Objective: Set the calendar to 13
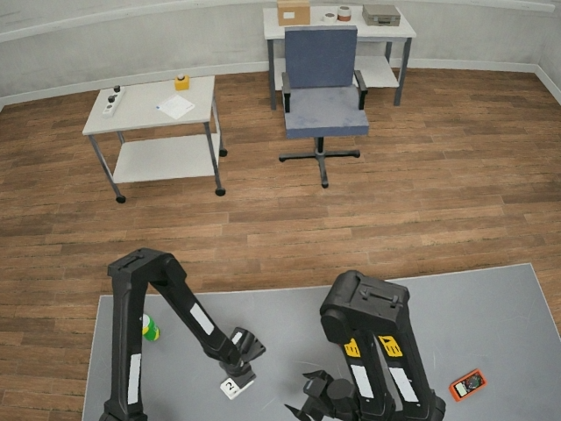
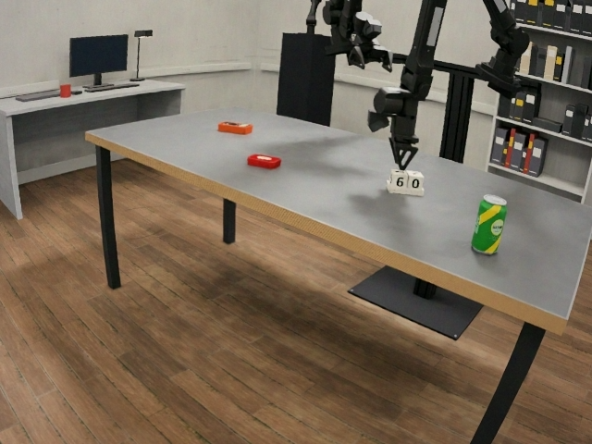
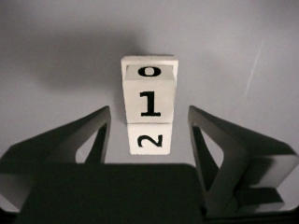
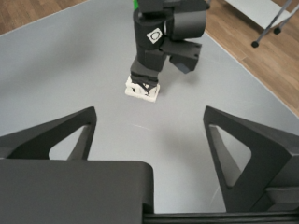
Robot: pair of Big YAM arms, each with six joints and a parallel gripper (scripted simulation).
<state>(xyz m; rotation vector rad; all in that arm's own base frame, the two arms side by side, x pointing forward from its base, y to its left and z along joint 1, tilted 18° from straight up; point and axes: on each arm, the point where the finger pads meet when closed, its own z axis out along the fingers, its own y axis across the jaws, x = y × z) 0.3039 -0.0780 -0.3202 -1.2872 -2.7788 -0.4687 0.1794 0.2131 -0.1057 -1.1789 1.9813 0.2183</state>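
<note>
The white calendar tray is 70 mm below my left hand, 20 mm to the left of it and 20 mm behind it. From my left hand the other things lie so: red box (390 mm to the right, 130 mm ahead, 60 mm below).
</note>
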